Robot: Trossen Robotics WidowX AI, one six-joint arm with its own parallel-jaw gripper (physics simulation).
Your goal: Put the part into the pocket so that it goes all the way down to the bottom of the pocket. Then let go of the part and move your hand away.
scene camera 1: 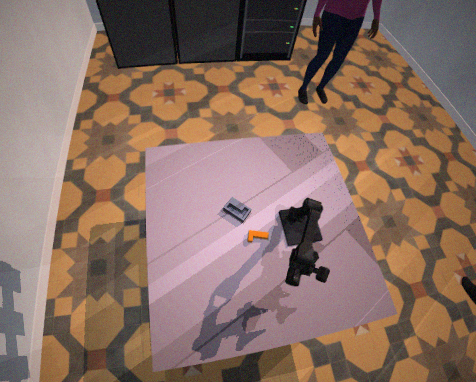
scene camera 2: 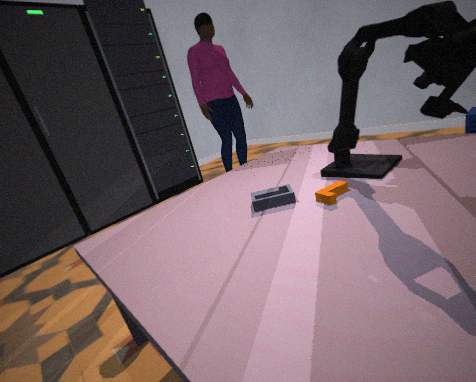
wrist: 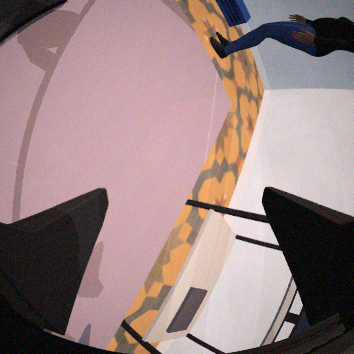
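Where they show: gripper, fingertip midpoint: (wrist: pixel 186 195); arm's base at its link origin: (scene camera 1: pixel 292 217) (scene camera 2: pixel 342 165).
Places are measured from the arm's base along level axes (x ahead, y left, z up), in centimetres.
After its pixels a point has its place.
The orange L-shaped part (scene camera 1: pixel 259 235) @(x 23.4, y 3.6, z 0.6 cm) (scene camera 2: pixel 334 190) @(x 24.5, y 3.7, z -0.1 cm) lies flat on the pink table, between the pocket block and the arm's base. The grey block with the pocket (scene camera 1: pixel 245 216) @(x 26.7, y -9.6, z 1.1 cm) (scene camera 2: pixel 275 202) @(x 32.6, y -12.9, z -0.8 cm) sits on the table a short way from the part, apart from it. Its dark, angular pocket opens upward and holds no part. My gripper (scene camera 1: pixel 307 278) (wrist: pixel 186 195) @(x 10.9, y 36.6, z 19.1 cm) is open and empty, raised above the table on the far side of the base from the block. In scene camera 2 it is at the right edge, where its fingertips are hard to make out. The part and block do not show in the wrist view.
The arm's black base plate (scene camera 1: pixel 300 227) @(x -1.9, y 7.2, z -0.5 cm) (scene camera 2: pixel 362 167) @(x 2.5, y 7.5, z -0.5 cm) stands beside the part. The pink table (scene camera 1: pixel 185 200) @(x 56.3, y -32.3, z -2.4 cm) (scene camera 2: pixel 200 260) @(x 63.9, y -18.8, z -2.4 cm) (wrist: pixel 140 100) @(x -5.9, y 42.0, z -2.4 cm) carries shadows of the arm. Dark cabinets (scene camera 1: pixel 205 30) (scene camera 2: pixel 65 100) and a person in a magenta top (scene camera 1: pixel 332 45) (scene camera 2: pixel 212 75) stand beyond it.
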